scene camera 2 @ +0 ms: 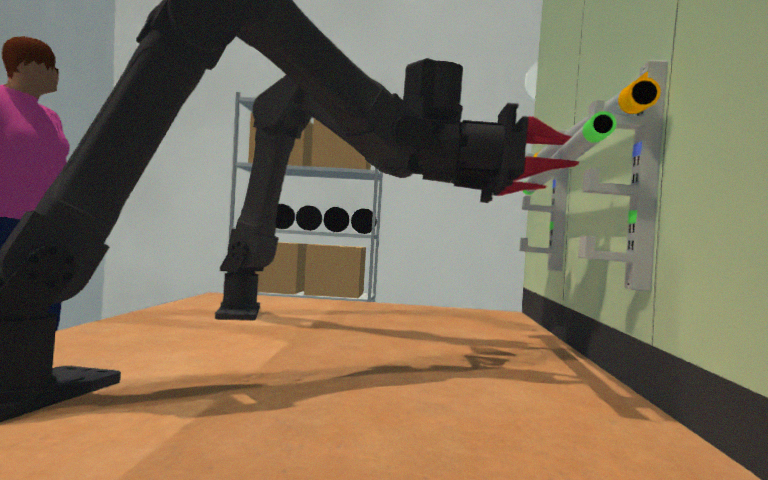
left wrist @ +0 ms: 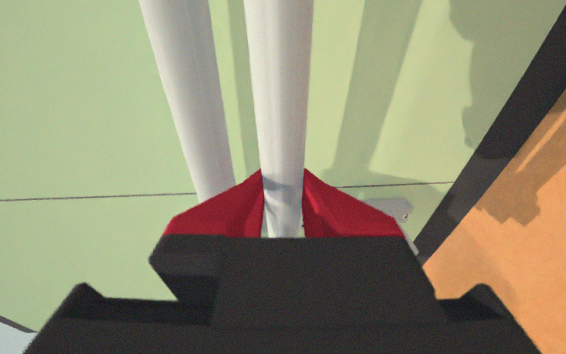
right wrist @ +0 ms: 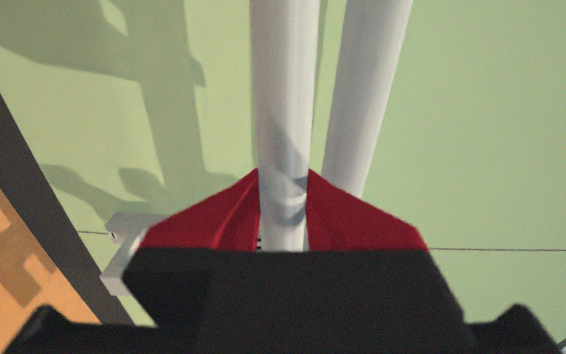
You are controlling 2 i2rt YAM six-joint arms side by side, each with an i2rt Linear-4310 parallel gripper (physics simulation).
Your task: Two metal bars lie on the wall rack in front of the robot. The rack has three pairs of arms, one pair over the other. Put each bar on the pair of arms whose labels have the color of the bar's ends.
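Places are measured from the left arm's base along level axes (x ahead, y left, z up), in metres.
Where they show: left gripper, fingertip midpoint: (left wrist: 283, 176); right gripper, fingertip midpoint: (right wrist: 282, 178); left arm's base, link origin: (scene camera 2: 239, 312); right arm's base, link origin: (scene camera 2: 3, 404).
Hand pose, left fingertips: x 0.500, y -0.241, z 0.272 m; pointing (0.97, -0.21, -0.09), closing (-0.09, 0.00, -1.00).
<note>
Each offset is from my left fingertips to the centre of the thing. "spot": to the spot under its first point. Level surfaces: height alone.
The bar with green ends @[dx -0.043, dy -0.122, dz +0.006 m] (scene camera 2: 572, 144) (left wrist: 282, 100) (right wrist: 284, 75) is held level, off the rack, in front of and a little below the bar with orange ends @[dx -0.011, dy -0.119, dz +0.051 m] (scene camera 2: 628, 100) (left wrist: 187, 90) (right wrist: 365, 95), which lies at the top pair of arms. My right gripper (scene camera 2: 573, 151) (right wrist: 282, 178) is shut on the green-ended bar. My left gripper (left wrist: 283, 176) is shut on the same bar; in the scene view it is mostly hidden behind the right one. The rack's near rail @[spot: dx -0.028, dy -0.339, dz -0.084 m] (scene camera 2: 651, 226) shows a blue label @[spot: dx -0.041, dy -0.324, dz +0.002 m] (scene camera 2: 637, 148) above the middle arm (scene camera 2: 611, 187) and a green label @[spot: dx -0.041, dy -0.324, dz -0.073 m] (scene camera 2: 632, 216) above the lowest arm (scene camera 2: 608, 256). Both arms are empty.
The far rail @[spot: dx +0.054, dy +0.063, dz -0.105 m] (scene camera 2: 557, 243) carries matching hooks. The rack hangs on the green wall (scene camera 2: 713, 226), with a dark strip (scene camera 2: 679, 390) along its foot above the wooden table @[dz -0.272 m] (scene camera 2: 396, 418). A shelf unit (scene camera 2: 376, 266) and a person in pink (scene camera 2: 28, 147) are in the background.
</note>
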